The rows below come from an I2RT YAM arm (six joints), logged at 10 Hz.
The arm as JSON. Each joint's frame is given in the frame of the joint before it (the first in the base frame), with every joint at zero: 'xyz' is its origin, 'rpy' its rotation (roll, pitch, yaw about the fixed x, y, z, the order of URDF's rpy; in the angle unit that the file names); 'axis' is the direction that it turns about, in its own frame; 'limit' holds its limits. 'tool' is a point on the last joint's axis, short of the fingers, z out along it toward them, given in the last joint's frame.
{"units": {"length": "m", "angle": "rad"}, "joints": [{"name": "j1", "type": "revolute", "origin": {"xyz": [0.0, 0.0, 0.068], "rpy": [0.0, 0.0, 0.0]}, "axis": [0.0, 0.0, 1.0], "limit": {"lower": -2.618, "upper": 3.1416}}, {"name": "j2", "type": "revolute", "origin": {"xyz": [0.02, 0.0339, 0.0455], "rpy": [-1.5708, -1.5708, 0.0]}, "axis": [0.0, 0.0, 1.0], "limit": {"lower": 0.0, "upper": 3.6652}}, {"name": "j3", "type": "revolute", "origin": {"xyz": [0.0, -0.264, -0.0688], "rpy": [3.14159, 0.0, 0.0]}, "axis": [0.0, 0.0, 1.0], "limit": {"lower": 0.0, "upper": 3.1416}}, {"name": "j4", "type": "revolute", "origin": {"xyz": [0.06, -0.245, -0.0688], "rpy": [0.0, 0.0, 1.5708]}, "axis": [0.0, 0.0, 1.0], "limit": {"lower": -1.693, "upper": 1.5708}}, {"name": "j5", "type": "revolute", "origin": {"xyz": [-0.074, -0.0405, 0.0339], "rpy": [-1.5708, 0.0, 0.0]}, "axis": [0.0, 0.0, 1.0], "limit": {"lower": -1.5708, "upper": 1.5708}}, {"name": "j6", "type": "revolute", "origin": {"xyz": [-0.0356, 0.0, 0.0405], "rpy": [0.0, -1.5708, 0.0]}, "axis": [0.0, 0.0, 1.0], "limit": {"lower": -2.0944, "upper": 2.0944}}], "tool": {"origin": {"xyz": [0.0, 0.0, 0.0], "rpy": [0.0, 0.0, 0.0]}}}
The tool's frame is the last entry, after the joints.
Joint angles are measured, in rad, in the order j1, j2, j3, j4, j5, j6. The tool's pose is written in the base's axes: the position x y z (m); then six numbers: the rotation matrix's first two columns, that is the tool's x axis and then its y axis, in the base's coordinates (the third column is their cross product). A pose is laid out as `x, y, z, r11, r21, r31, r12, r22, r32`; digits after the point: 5 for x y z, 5 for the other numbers.
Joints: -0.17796 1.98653 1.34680 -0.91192 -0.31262 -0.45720
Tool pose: 0.35729, -0.05314, 0.14903, -0.95476, -0.25505, -0.15293, -0.28844, 0.91939, 0.26746
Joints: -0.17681 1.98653 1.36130 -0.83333 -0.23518 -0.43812
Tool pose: 0.36821, -0.05736, 0.15233, -0.94749, -0.24979, -0.19966, -0.28336, 0.94520, 0.16216
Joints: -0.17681 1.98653 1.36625 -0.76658 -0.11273 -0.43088
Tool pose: 0.37563, -0.06305, 0.15390, -0.94388, -0.25294, -0.21238, -0.26382, 0.96427, 0.02409
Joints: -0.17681 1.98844 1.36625 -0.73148 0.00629 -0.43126
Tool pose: 0.37871, -0.06790, 0.15375, -0.94736, -0.25535, -0.19314, -0.24084, 0.96584, -0.09564
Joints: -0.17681 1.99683 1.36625 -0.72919 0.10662 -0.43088
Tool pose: 0.37860, -0.07150, 0.15094, -0.95680, -0.25091, -0.14687, -0.22319, 0.95763, -0.18204
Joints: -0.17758 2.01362 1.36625 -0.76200 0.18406 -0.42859
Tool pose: 0.37509, -0.07394, 0.14456, -0.96782, -0.24140, -0.07112, -0.21944, 0.94786, -0.23111
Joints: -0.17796 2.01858 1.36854 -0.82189 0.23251 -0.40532
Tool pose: 0.36898, -0.07470, 0.14285, -0.97680, -0.21416, -0.00030, -0.20731, 0.94589, -0.24964
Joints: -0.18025 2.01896 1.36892 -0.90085 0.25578 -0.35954
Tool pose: 0.36033, -0.07482, 0.14249, -0.98348, -0.16678, 0.07036, -0.17908, 0.95315, -0.24379
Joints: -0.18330 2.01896 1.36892 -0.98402 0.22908 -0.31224
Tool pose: 0.35139, -0.07336, 0.14246, -0.98403, -0.12184, 0.12977, -0.14594, 0.96963, -0.19625
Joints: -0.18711 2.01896 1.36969 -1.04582 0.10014 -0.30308
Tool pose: 0.34544, -0.06902, 0.14252, -0.98214, -0.11629, 0.14792, -0.12595, 0.99036, -0.05768
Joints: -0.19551 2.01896 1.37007 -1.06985 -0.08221 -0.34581
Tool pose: 0.34362, -0.06507, 0.14290, -0.98245, -0.14980, 0.11114, -0.13554, 0.98268, 0.12637
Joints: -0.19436 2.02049 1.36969 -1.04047 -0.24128 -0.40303
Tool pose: 0.34798, -0.05983, 0.14278, -0.98062, -0.19512, 0.01751, -0.18359, 0.94651, 0.26534
